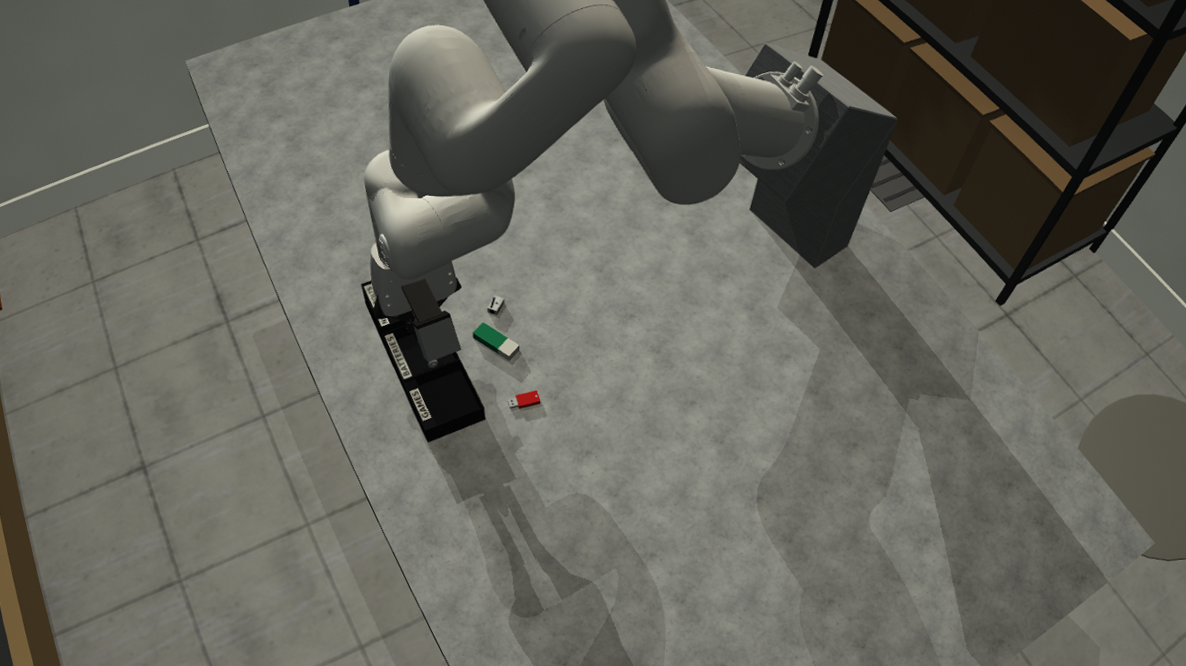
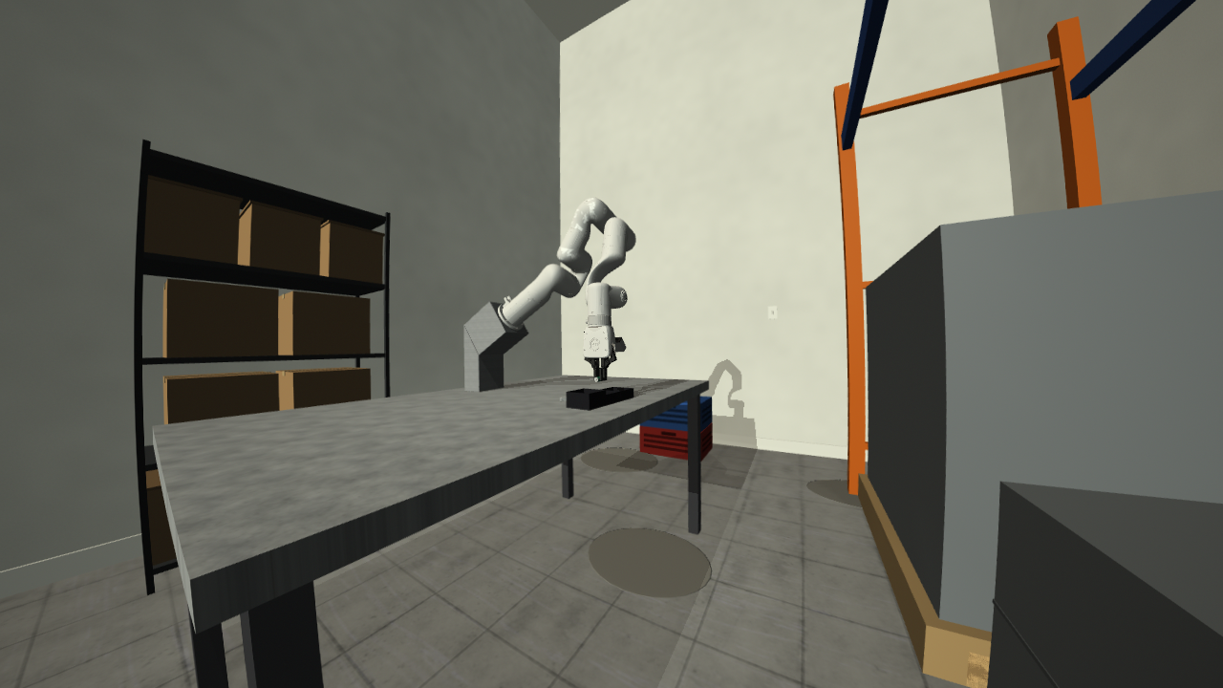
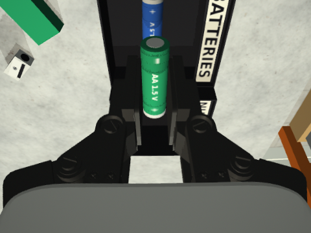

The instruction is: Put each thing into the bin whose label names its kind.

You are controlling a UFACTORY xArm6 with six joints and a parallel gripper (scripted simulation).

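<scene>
The black three-compartment bin is 7 cm below my hand and 1 cm ahead of it. From my hand the other things lie so: black cube 8 cm to the right, 8 cm below; blue battery 7 cm below; green battery 2 cm below.
</scene>
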